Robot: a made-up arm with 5 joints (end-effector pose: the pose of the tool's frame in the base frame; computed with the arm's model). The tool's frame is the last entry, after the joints.
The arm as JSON. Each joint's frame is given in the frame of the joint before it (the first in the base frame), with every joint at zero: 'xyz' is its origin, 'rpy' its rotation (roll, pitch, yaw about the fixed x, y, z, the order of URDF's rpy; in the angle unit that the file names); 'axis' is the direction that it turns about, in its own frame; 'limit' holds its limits. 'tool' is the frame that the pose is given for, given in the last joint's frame.
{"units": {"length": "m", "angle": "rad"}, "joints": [
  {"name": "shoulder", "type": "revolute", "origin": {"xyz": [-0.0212, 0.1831, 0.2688], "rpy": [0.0, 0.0, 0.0]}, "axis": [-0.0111, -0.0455, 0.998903], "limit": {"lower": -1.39, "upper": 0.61}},
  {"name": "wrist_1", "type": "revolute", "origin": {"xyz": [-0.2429, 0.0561, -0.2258], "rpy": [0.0, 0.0, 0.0]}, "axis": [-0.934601, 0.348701, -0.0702], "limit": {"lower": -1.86, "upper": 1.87}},
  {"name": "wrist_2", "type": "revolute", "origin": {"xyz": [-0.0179, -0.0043, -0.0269], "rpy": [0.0, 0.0, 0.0]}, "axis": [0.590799, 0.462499, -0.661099], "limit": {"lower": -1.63, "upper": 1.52}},
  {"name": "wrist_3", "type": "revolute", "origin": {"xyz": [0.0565, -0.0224, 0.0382], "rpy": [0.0, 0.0, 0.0]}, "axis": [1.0, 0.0, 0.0], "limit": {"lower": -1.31, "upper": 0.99}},
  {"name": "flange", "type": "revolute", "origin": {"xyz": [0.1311, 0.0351, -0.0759], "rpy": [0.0, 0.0, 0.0]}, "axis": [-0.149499, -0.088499, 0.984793], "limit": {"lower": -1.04, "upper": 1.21}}
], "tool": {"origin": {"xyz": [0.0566, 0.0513, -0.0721], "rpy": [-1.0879, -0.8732, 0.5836]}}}
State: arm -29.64 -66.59 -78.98 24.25 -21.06
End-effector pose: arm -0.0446 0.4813 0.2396 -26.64 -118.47 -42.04
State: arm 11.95 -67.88 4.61 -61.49 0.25
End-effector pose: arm -0.0092 0.2897 -0.0397 -33.61 -77.63 -4.09
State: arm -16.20 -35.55 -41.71 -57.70 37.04
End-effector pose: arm 0.0019 0.2460 0.0456 -98.29 -82.05 50.72
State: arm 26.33 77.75 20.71 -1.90 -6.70
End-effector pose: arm -0.0465 -0.0150 -0.0750 -107.05 -45.38 32.78
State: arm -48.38 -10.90 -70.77 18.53 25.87
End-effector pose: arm 0.0897 0.4792 -0.0341 -60.20 -84.23 38.22
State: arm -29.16 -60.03 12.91 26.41 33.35
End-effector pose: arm 0.0131 0.3523 0.1577 24.92 -97.07 -52.95
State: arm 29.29 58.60 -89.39 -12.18 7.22
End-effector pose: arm -0.1613 0.1616 -0.2069 45.17 74.55 -139.79
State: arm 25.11 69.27 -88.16 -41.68 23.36
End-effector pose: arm -0.1112 0.1796 -0.1600 39.14 37.26 -120.73
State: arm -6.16 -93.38 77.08 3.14 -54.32
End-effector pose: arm -0.0509 0.4813 0.0855 53.99 53.71 -27.12
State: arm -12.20 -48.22 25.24 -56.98 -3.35
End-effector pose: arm -0.0160 0.2913 -0.1419 -46.84 -46.95 -16.07
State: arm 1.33 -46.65 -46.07 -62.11 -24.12
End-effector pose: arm -0.0062 0.2248 0.1444 -88.55 -104.77 -30.99
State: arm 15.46 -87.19 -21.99 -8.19 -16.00
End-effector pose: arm -0.0737 0.2871 0.1965 26.21 -75.45 -39.88
